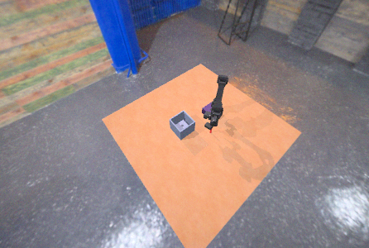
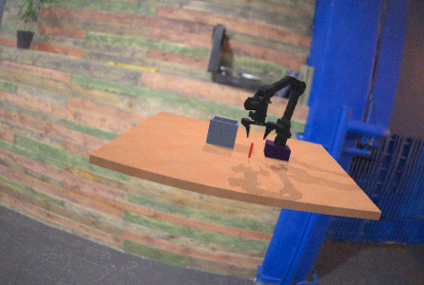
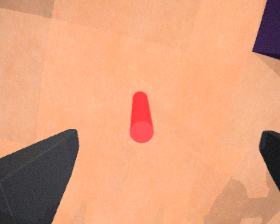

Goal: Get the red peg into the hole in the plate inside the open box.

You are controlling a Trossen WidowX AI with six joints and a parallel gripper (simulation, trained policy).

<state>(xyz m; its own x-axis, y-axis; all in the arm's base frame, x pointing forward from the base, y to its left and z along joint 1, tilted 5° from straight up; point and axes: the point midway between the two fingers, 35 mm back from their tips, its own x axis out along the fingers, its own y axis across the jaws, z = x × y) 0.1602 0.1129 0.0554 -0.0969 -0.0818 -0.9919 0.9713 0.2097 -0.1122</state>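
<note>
Right now the red peg is 6 cm below my gripper tip, 1 cm to the left of it and 1 cm ahead of it. Round my gripper tip: pale plate (18 cm to the right, 18 cm ahead, 6 cm below).
</note>
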